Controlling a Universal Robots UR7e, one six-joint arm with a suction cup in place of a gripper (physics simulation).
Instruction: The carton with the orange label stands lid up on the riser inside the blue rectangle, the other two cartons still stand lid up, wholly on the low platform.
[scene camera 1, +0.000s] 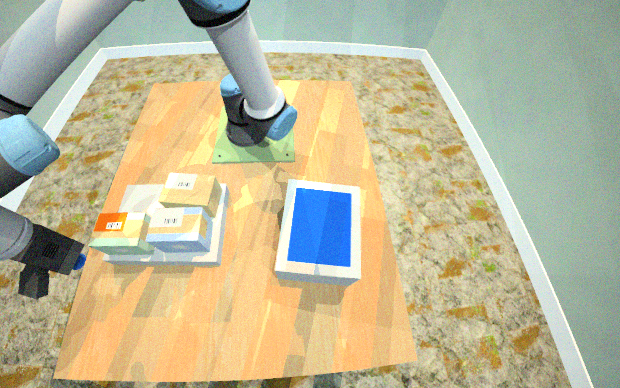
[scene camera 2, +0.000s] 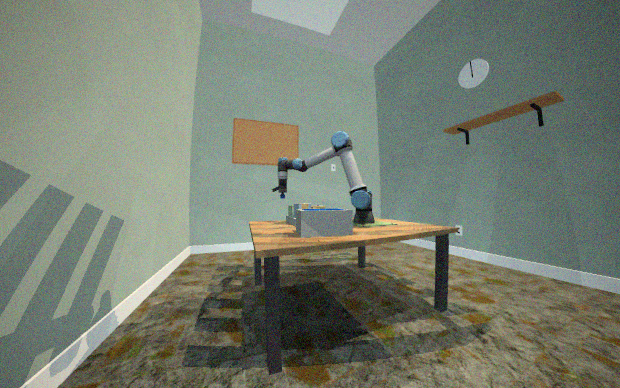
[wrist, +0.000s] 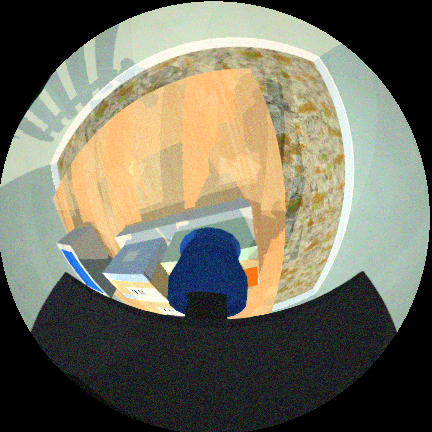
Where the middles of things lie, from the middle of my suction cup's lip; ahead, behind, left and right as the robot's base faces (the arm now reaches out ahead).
Scene:
The carton with orange label (scene camera 1: 114, 233) is 100 mm behind my suction cup and 110 mm below it. The rest, counted from my suction cup: riser with blue rectangle (scene camera 1: 320, 240) 200 mm behind, 510 mm to the left, 140 mm below.

